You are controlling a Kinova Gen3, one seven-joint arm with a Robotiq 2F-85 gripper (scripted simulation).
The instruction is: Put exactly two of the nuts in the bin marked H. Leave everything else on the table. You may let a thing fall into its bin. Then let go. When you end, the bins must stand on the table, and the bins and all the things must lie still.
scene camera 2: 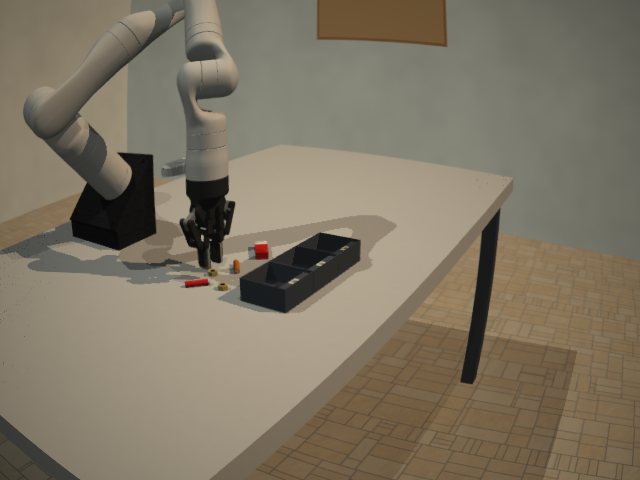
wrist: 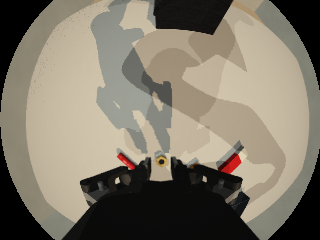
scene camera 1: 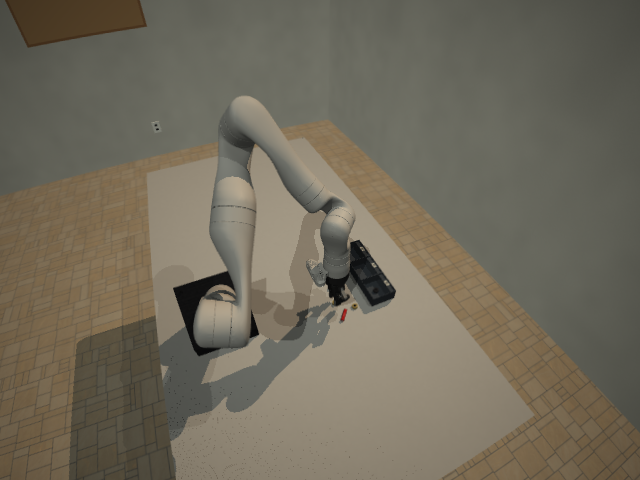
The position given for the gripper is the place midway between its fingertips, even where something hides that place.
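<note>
You'd see a black three-compartment bin row [scene camera 2: 304, 269] here, and scene camera 1 gets the row [scene camera 1: 366, 272] too. Then there's the gripper [scene camera 2: 211, 265], and the wrist view also shows the gripper [wrist: 160, 163].
</note>
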